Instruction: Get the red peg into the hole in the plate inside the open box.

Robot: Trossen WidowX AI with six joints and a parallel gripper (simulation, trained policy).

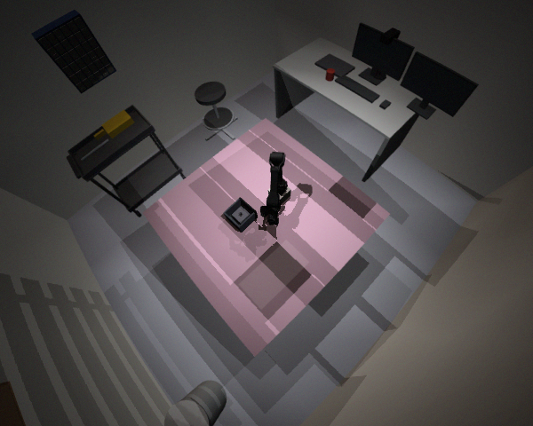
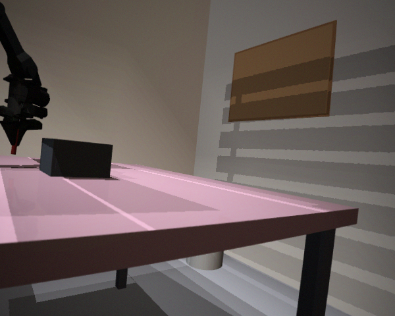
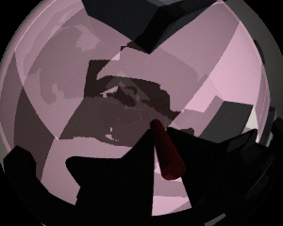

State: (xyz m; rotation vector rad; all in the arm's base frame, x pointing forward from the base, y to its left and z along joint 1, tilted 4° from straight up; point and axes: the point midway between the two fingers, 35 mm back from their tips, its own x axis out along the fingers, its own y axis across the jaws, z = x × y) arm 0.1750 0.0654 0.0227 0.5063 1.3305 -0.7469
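The light plate is 130 mm ahead of my gripper tip, 170 mm to the right of it and 20 mm below it. From my gripper tip the other things lie so: red peg 10 mm above; then dark box 130 mm ahead, 170 mm to the right, 40 mm below.
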